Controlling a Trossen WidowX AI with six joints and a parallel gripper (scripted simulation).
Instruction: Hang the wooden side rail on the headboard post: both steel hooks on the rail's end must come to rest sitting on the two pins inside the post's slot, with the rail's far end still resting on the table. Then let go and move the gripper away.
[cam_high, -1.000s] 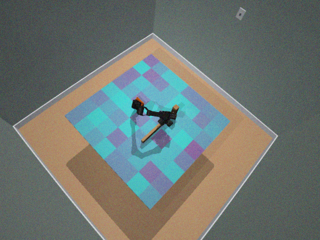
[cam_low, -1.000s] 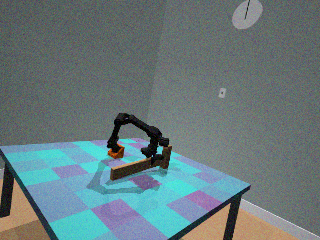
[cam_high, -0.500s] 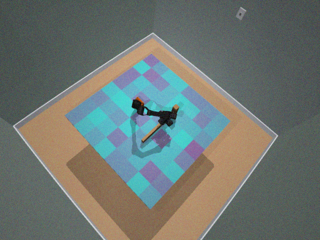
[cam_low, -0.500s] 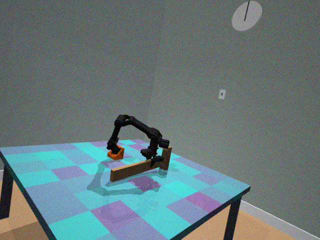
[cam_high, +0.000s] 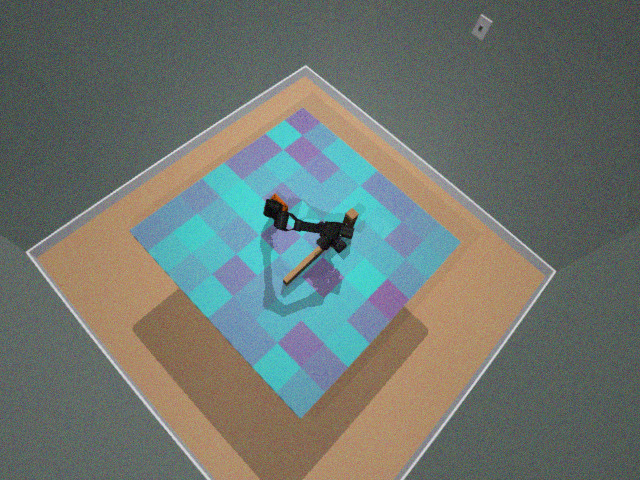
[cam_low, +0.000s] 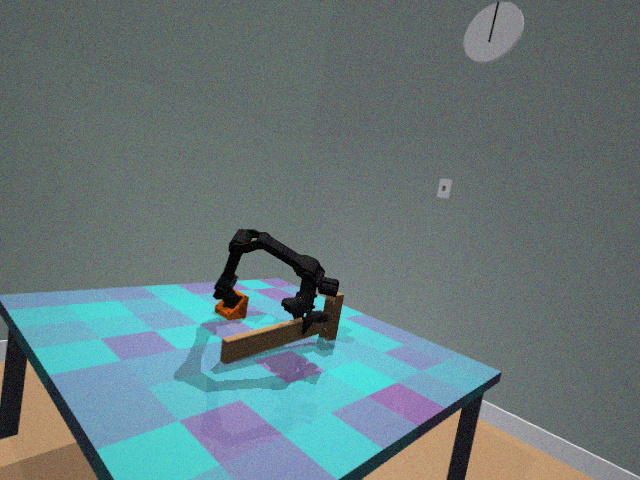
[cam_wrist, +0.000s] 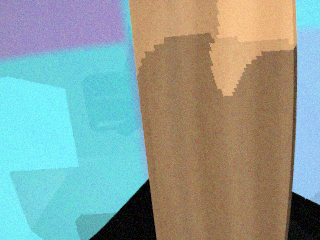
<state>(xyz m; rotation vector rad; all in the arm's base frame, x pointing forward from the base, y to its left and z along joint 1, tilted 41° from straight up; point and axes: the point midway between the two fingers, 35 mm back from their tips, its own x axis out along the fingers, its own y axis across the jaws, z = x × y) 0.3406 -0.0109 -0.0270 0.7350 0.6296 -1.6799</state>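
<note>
My gripper tip is now 20 mm short of the headboard post, 160 mm to the right of it and 40 mm below it.
</note>
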